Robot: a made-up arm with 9 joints. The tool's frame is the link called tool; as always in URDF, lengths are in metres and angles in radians. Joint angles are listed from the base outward.
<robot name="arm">
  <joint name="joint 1" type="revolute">
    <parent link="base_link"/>
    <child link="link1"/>
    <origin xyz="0 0 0.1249" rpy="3.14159 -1.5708 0"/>
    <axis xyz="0 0 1"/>
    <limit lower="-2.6" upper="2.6"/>
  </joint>
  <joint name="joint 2" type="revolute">
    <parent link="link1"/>
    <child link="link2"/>
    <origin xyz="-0.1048 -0.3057 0.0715" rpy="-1.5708 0 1.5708"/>
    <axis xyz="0 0 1"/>
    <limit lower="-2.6" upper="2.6"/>
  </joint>
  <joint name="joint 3" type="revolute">
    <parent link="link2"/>
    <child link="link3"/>
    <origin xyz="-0.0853 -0.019 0.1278" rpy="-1.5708 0 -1.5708"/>
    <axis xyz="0 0 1"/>
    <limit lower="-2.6" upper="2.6"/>
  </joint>
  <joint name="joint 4" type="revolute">
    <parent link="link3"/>
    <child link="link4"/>
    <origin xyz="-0.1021 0.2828 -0.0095" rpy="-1.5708 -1.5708 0"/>
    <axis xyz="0 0 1"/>
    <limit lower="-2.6" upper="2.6"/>
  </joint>
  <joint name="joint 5" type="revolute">
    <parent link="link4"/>
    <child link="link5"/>
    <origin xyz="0.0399 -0.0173 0.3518" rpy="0 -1.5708 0"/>
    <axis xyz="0 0 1"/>
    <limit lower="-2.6" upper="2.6"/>
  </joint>
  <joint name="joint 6" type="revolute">
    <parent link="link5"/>
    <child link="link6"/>
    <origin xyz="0.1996 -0.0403 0.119" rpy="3.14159 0 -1.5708"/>
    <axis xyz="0 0 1"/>
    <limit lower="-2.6" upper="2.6"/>
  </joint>
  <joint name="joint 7" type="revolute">
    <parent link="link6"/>
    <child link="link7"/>
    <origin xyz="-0.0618 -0.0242 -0.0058" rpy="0 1.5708 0"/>
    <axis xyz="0 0 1"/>
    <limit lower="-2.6" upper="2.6"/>
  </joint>
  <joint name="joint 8" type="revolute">
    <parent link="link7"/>
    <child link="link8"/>
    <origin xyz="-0.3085 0.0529 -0.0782" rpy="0 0 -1.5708"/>
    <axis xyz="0 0 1"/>
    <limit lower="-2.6" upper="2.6"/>
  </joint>
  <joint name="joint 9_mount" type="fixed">
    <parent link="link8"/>
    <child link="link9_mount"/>
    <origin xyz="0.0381 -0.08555 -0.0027"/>
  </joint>
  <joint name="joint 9" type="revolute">
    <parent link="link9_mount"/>
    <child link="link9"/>
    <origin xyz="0.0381 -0.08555 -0.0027" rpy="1.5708 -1.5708 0"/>
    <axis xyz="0 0 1"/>
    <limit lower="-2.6" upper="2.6"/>
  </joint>
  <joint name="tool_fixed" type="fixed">
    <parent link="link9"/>
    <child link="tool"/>
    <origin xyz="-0.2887 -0.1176 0.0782" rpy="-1.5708 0 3.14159"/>
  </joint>
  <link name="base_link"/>
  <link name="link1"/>
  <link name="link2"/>
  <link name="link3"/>
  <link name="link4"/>
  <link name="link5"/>
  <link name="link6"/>
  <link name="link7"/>
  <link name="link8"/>
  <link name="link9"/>
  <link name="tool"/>
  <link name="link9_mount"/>
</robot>
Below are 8 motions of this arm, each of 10 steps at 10 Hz.
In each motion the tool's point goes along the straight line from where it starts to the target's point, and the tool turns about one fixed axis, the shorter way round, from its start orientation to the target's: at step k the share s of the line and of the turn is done. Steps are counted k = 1, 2, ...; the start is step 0. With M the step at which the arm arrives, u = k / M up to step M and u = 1 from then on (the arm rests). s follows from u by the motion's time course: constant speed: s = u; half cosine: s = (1 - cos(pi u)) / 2; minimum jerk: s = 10 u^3 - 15 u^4 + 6 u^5.
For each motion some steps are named. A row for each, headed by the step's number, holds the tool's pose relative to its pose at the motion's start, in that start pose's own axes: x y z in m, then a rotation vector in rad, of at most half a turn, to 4 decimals.
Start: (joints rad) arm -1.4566 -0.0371 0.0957 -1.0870 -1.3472 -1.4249 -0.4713 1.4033 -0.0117
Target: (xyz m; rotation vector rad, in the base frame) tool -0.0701 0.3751 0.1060 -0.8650 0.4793 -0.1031
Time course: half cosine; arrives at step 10
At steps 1, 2, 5, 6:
1: 0.0019 0.0026 -0.0020 0.0236 0.0021 0.0360
2: 0.0074 0.0102 -0.0076 0.0922 0.0084 0.1406
5: 0.0388 0.0533 -0.0400 0.4826 0.0437 0.7363
6: 0.0508 0.0698 -0.0524 0.6317 0.0573 0.9638

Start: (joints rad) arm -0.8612 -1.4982 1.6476 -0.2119 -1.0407 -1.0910 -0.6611 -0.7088 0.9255
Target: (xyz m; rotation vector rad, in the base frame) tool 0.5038 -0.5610 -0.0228 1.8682 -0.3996 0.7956
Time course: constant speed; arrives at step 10
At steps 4, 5, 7, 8, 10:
4: 0.0206 0.0952 0.0309 -0.1098 0.0294 0.1160
5: 0.0258 0.1190 0.0386 -0.1372 0.0368 0.1450
7: 0.0361 0.1666 0.0541 -0.1921 0.0515 0.2030
8: 0.0412 0.1904 0.0618 -0.2196 0.0589 0.2320
10: 0.0515 0.2380 0.0772 -0.2745 0.0736 0.2900

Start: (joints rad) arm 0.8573 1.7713 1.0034 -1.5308 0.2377 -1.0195 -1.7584 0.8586 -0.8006
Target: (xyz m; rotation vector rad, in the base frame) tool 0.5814 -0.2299 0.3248 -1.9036 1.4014 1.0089
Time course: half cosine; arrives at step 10
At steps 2, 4, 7, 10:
2: 0.0441 0.0254 -0.0291 0.0492 -0.0091 -0.0198
4: 0.1594 0.0919 -0.1055 0.1781 -0.0328 -0.0716
7: 0.3664 0.2111 -0.2423 0.4093 -0.0754 -0.1645
10: 0.4615 0.2659 -0.3053 0.5155 -0.0950 -0.2072

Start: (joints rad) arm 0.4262 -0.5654 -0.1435 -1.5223 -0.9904 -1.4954 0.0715 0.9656 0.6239
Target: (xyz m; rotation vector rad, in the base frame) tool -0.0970 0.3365 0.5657 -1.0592 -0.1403 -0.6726
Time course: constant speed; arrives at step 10
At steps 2, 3, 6, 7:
2: -0.0540 0.0994 -0.0231 -0.0789 -0.0880 -0.1405
3: -0.0810 0.1491 -0.0346 -0.1183 -0.1319 -0.2108
6: -0.1620 0.2981 -0.0692 -0.2367 -0.2639 -0.4216
7: -0.1890 0.3478 -0.0807 -0.2761 -0.3078 -0.4918

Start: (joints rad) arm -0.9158 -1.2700 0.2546 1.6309 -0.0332 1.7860 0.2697 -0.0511 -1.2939
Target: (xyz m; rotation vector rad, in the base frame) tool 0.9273 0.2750 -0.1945 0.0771 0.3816 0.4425
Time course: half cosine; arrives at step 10
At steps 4, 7, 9, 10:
4: -0.4147 -0.0574 -0.1628 -0.0077 -0.1791 -0.6828
7: -0.9530 -0.1319 -0.3741 -0.0176 -0.4116 -1.5689
9: -1.1710 -0.1621 -0.4597 -0.0217 -0.5058 -1.9278
10: -1.2004 -0.1661 -0.4712 -0.0222 -0.5184 -1.9762

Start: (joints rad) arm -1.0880 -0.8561 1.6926 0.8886 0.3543 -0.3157 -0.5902 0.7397 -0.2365
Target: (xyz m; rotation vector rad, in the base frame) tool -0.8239 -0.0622 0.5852 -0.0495 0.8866 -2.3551
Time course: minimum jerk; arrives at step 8
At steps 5, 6, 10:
5: -0.2746 -0.1009 0.3197 -0.2988 -1.3650 0.6910
6: -0.3396 -0.1248 0.3954 -0.3696 -1.6883 0.8547
10: -0.3788 -0.1392 0.4410 -0.4123 -1.8833 0.9534

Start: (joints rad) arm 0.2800 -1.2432 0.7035 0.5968 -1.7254 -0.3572 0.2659 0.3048 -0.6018
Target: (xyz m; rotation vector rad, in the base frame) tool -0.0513 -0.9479 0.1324 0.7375 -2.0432 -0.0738
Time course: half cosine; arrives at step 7
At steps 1, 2, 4, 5, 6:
1: -0.0115 0.0082 0.0216 -0.0367 -0.0266 -0.0015
2: -0.0436 0.0310 0.0821 -0.1394 -0.1010 -0.0058
4: -0.1417 0.1007 0.2667 -0.4526 -0.3280 -0.0190
5: -0.1881 0.1338 0.3541 -0.6010 -0.4355 -0.0252
6: -0.2203 0.1566 0.4147 -0.7037 -0.5100 -0.0295

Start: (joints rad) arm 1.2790 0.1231 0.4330 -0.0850 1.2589 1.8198 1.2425 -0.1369 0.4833
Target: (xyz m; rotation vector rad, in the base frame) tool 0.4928 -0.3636 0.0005 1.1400 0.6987 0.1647
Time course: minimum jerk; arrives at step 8
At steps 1, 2, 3, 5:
1: -0.0092 0.0153 -0.0162 0.0142 0.0290 0.0118
2: -0.0591 0.0985 -0.1042 0.0915 0.1873 0.0764
3: -0.1572 0.2619 -0.2772 0.2432 0.4980 0.2031
5: -0.4139 0.6899 -0.7299 0.6404 1.3115 0.5348

